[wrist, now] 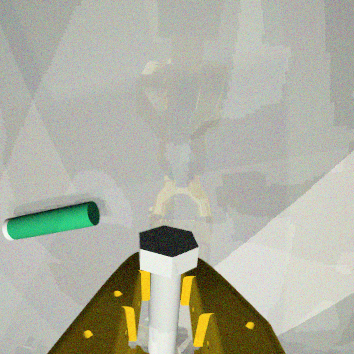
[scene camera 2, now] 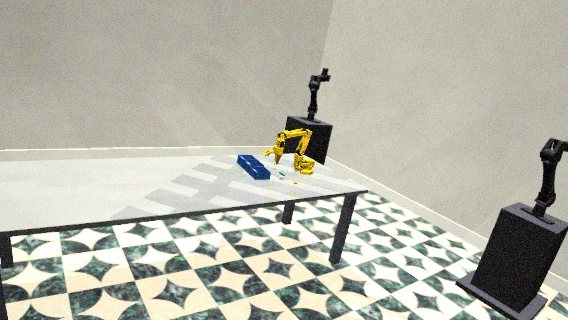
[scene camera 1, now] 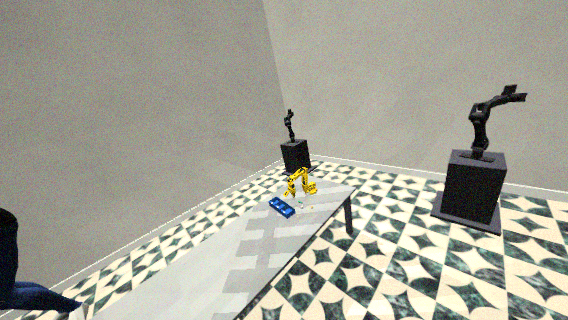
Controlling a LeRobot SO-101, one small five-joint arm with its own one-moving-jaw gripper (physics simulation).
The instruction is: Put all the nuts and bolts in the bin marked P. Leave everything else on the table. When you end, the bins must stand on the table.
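Frame: origin at the arm's base, x left, y back, z up, level; metres.
Seen in the pictures: hand at its tool point: (wrist: pixel 151 269) (scene camera 2: pixel 276 163) (scene camera 1: pixel 294 196); arm's base at its link origin: (scene camera 2: pixel 300 171) (scene camera 1: pixel 309 192).
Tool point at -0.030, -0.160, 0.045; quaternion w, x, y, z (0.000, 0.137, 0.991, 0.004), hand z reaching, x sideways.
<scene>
Pixels of each thing's top centre, then the offset from my tool point to it, as dx, dy, dz. Level surfaces: height alone.
- bolt at its top centre: (wrist: pixel 161 332) -0.002, +0.008, +0.013
- small white piece at its top centre: (scene camera 2: pixel 282 176) (scene camera 1: pixel 302 206) +0.111, -0.034, -0.028
- green cylinder at its top centre: (wrist: pixel 43 229) (scene camera 2: pixel 282 172) (scene camera 1: pixel 300 201) +0.054, +0.010, -0.034
- small orange-yellow thing at its top centre: (scene camera 2: pixel 295 181) (scene camera 1: pixel 311 206) +0.176, +0.008, -0.036
- table at its surface level: dz -0.045
A bolt (wrist: pixel 164 305) with a hexagonal head, dark on top and white at the sides, is gripped by its white shaft in the wrist view. My yellow gripper (scene camera 1: pixel 294 196) (scene camera 2: pixel 277 163) (wrist: pixel 168 267) is shut on it, one jaw on each side of the shaft, with the head past the tips. The blue bins (scene camera 1: pixel 290 215) (scene camera 2: pixel 262 176) stand in a joined row on the table, beside the gripper. The letter P cannot be read. A small white piece (scene camera 1: pixel 301 206) (scene camera 2: pixel 281 177) lies on the table, too small to identify.
A green cylinder (wrist: pixel 55 221) (scene camera 1: pixel 300 202) (scene camera 2: pixel 282 173) with a white end lies left of the jaws in the wrist view. A small orange-yellow thing (scene camera 1: pixel 312 207) (scene camera 2: pixel 295 182) lies nearer the table edge. Black arms on pedestals (scene camera 1: pixel 475 187) (scene camera 2: pixel 520 257) stand beyond the table (scene camera 2: pixel 75 185).
</scene>
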